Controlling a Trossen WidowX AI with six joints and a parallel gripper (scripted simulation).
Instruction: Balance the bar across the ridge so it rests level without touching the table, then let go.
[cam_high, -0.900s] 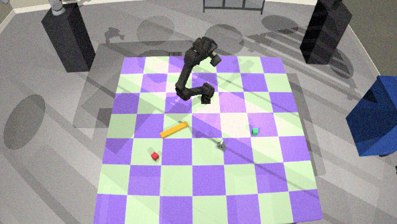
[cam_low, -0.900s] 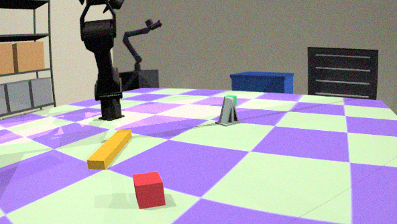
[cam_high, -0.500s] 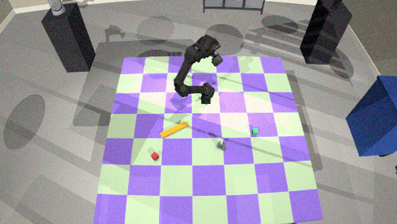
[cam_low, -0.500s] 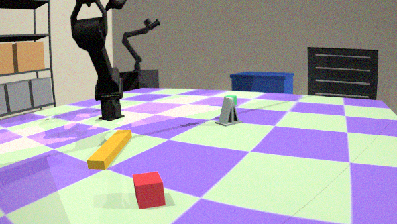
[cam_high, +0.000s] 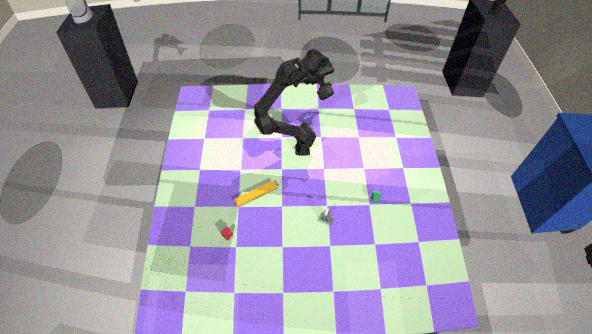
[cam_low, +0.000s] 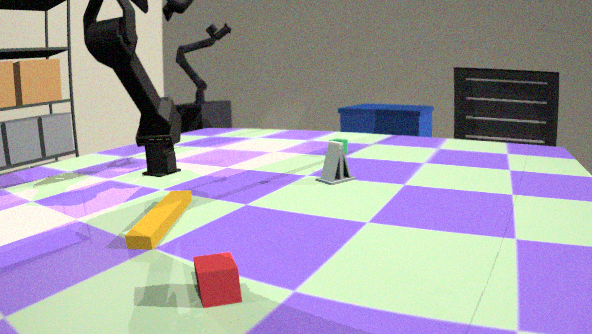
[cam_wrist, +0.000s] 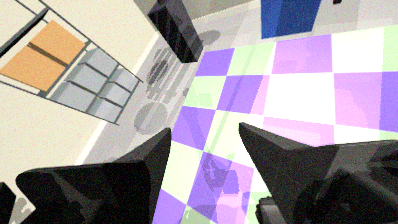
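The yellow bar is 34 cm ahead of my gripper tip, 30 cm to the right of it and 35 cm below it. The rest, counted from my gripper tip: green cube 37 cm ahead, 21 cm to the left, 34 cm below; then grey triangular ridge 46 cm ahead, 2 cm to the right, 29 cm below; then red cube 53 cm ahead, 41 cm to the right, 34 cm below.
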